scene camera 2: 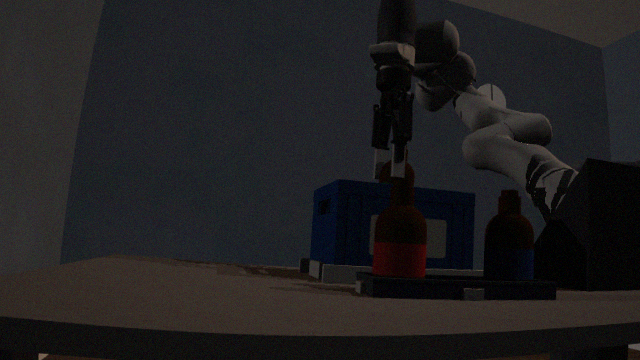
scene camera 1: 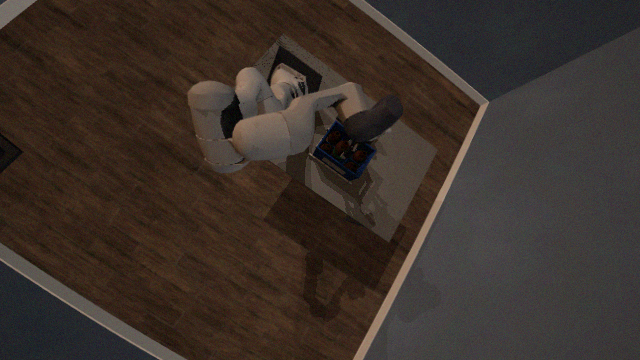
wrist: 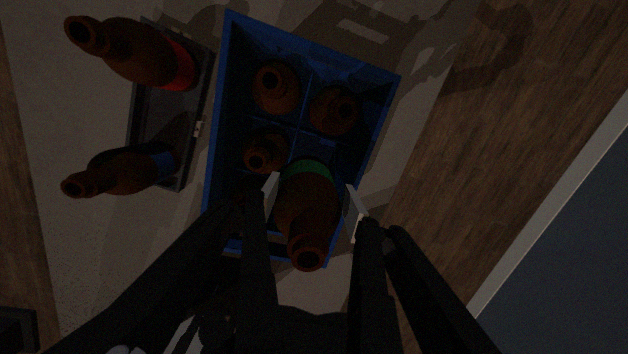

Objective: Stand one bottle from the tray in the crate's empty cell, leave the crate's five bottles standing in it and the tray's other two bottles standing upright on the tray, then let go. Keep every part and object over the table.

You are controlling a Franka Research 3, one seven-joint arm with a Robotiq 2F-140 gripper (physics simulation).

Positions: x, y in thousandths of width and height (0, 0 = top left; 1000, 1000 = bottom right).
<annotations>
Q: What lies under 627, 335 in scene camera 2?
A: My gripper.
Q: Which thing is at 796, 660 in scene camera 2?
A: A blue-labelled bottle.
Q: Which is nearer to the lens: the blue-labelled bottle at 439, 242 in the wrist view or the red-labelled bottle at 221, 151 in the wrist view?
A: The blue-labelled bottle.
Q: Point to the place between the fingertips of my gripper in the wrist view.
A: At 494, 535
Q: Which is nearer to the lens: the red-labelled bottle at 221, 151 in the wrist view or the green-labelled bottle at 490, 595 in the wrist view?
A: The green-labelled bottle.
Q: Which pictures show the red-labelled bottle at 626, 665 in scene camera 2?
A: Scene camera 2 and the wrist view only.
</annotations>
